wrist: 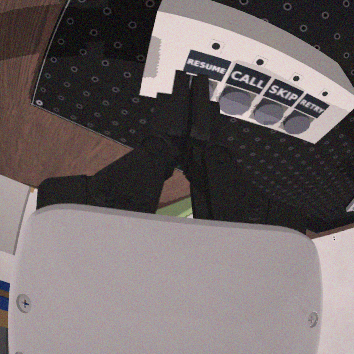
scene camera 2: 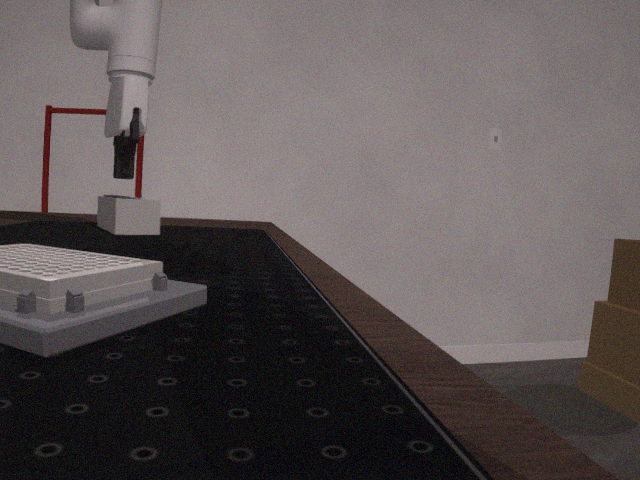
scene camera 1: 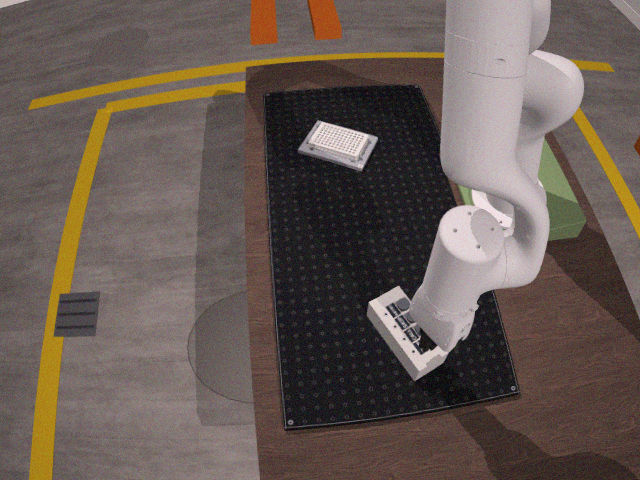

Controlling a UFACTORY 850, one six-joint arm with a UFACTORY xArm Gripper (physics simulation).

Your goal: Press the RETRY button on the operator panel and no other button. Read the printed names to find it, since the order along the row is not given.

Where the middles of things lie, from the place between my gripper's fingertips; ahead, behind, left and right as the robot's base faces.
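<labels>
The white operator panel (scene camera 1: 400, 335) is 1 cm ahead of my hand, 6 cm to the right of it and 6 cm below it. The grey holder (scene camera 1: 303, 149) is 3 cm behind my hand and 58 cm to the right of it, and it sits 8 cm below it. As for the white well plate (scene camera 1: 339, 141), I find it 3 cm behind my hand, 58 cm to the right of it and 7 cm below it.
</labels>
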